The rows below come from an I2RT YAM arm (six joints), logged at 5 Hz.
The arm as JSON. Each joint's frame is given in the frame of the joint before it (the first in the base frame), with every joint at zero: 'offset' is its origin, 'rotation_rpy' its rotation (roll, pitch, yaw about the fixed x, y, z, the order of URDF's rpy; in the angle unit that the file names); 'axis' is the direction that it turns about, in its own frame. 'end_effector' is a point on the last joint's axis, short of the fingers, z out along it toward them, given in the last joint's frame.
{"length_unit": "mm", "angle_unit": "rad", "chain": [
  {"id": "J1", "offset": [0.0, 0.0, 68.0], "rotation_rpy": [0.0, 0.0, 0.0], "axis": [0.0, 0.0, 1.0]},
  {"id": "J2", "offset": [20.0, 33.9, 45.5], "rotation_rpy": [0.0, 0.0, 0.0], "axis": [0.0, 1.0, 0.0]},
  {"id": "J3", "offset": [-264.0, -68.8, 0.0], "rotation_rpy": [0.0, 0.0, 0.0], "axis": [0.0, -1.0, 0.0]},
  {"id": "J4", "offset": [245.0, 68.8, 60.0], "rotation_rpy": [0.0, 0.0, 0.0], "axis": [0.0, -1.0, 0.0]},
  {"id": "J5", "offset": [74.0, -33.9, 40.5], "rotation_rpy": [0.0, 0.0, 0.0], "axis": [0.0, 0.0, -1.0]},
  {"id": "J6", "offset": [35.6, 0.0, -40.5], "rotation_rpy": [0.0, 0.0, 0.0], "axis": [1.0, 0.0, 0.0]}
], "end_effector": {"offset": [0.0, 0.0, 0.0], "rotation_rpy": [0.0, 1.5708, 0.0]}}
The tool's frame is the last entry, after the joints.
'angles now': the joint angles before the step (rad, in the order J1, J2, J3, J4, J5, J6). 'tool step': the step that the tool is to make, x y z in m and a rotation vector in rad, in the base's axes. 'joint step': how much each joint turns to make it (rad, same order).
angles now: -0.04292 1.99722 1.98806 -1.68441 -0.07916 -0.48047
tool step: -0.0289 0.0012 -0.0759 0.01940 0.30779 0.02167
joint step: -0.00012 -0.00636 -0.34905 0.03255 0.00005 -0.02262
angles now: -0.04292 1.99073 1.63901 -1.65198 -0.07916 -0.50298
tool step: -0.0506 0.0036 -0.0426 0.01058 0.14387 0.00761
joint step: 0.00472 -0.09295 -0.33476 0.09724 -0.00274 -0.00484
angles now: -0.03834 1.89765 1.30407 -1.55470 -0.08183 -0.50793
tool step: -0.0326 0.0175 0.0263 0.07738 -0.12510 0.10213
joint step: 0.05864 -0.19606 -0.10968 0.02996 -0.04649 -0.07716
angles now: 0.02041 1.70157 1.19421 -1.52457 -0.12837 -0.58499
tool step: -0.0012 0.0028 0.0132 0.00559 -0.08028 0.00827
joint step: 0.01079 -0.04883 0.01401 0.01768 -0.00423 0.00086
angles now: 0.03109 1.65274 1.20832 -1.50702 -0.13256 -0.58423
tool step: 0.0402 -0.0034 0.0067 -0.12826 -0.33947 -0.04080
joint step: -0.00053 0.00470 0.06450 0.28087 0.12665 0.06813
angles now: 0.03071 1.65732 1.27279 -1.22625 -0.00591 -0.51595
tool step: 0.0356 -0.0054 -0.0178 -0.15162 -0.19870 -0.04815
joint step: -0.00258 0.06738 -0.00215 0.26140 0.15947 0.03671
